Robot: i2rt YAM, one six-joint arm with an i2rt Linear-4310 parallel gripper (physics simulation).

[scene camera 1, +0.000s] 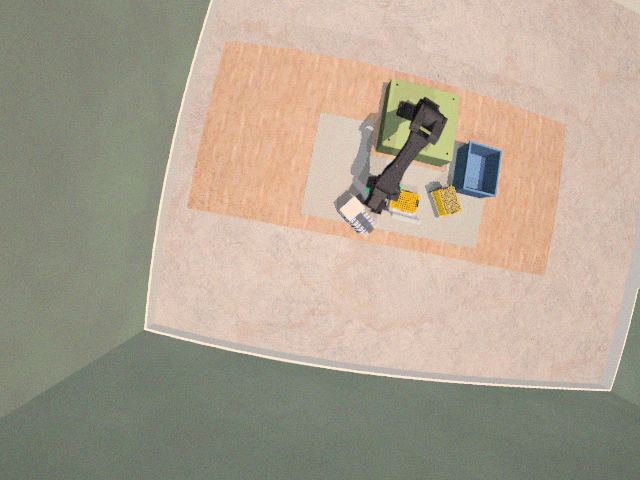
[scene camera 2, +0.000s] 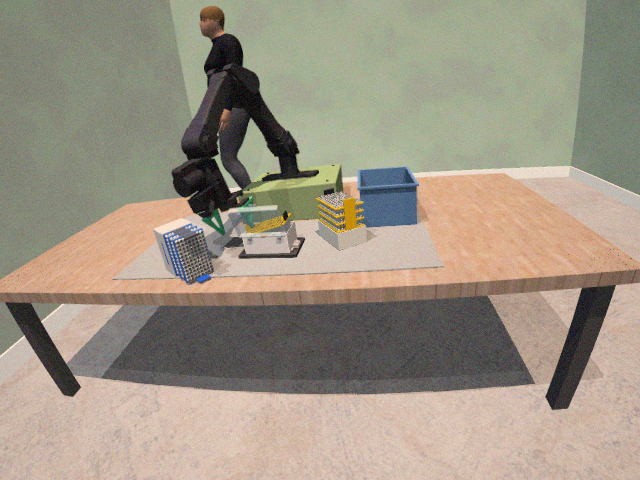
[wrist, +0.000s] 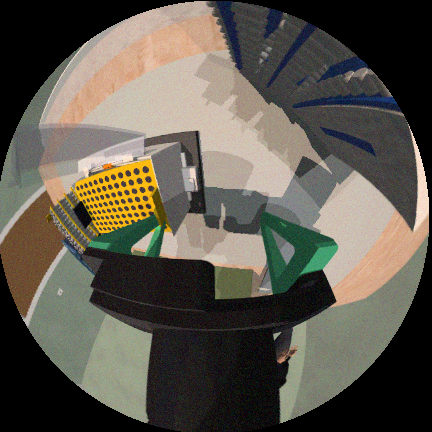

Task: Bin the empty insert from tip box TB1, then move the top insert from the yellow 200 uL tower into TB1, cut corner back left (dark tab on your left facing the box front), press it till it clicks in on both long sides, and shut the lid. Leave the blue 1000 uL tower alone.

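Tip box TB1 point(scene camera 2: 268, 243) point(wrist: 172, 185) is a pale box. Its clear lid point(scene camera 2: 258, 210) stands open. A yellow insert point(scene camera 1: 404, 201) point(scene camera 2: 266, 224) point(wrist: 117, 195) with empty holes sits tilted in its top, with the dark-tab end raised on the right in scene camera 2. My gripper point(scene camera 2: 237, 230) point(wrist: 212, 216) is open and empty beside the box; one green finger overlaps the insert's lower end in view, contact unclear. The yellow tower point(scene camera 1: 445, 200) point(scene camera 2: 339, 222) point(wrist: 70, 220) holds several inserts with tips. The blue tower point(scene camera 1: 356, 212) point(scene camera 2: 186, 250) point(wrist: 325, 85) stands on the gripper's other side.
A blue bin point(scene camera 1: 479, 170) point(scene camera 2: 387, 206) stands behind the yellow tower. TB1 rests on a dark base plate point(scene camera 2: 298, 248) point(wrist: 198, 150) on the grey mat point(scene camera 1: 330, 155) point(scene camera 2: 392, 258). The green robot base point(scene camera 1: 395, 93) point(scene camera 2: 305, 198) stands behind it. A person point(scene camera 2: 224, 56) is behind the table.
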